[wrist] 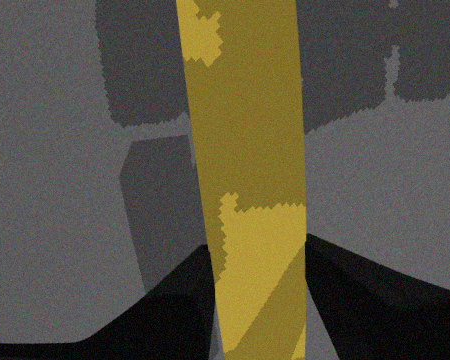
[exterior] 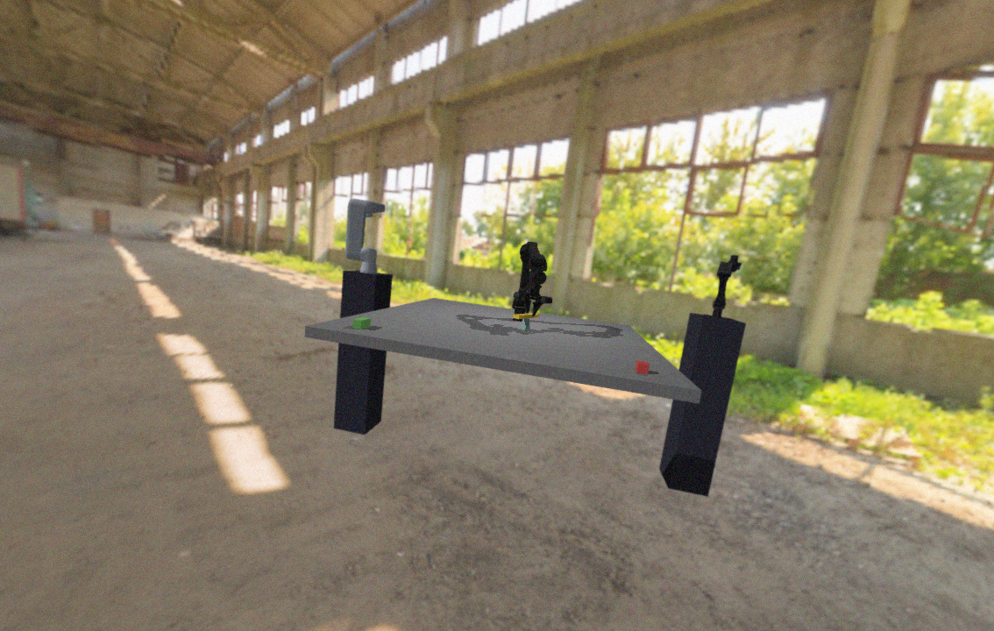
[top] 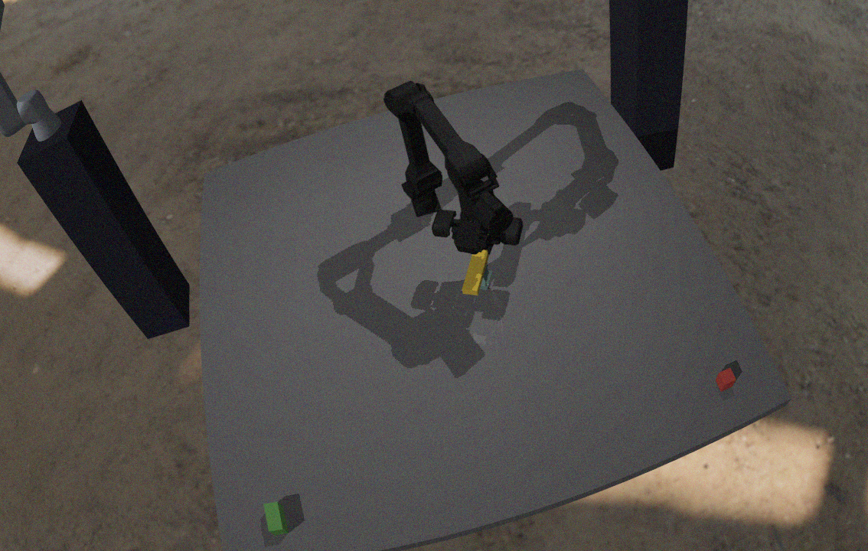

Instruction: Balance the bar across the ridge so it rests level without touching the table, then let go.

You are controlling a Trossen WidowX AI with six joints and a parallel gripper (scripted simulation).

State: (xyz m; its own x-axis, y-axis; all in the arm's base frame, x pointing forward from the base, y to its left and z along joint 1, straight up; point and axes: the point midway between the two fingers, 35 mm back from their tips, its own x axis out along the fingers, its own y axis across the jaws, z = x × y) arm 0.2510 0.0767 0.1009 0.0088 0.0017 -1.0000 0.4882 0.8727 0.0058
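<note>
The yellow bar is 20 mm ahead of my gripper tip and 10 mm to the right of it. Round my gripper tip: red block (490 mm ahead, 420 mm to the left, 50 mm below); then green block (490 mm ahead, 580 mm to the right, 50 mm below).
</note>
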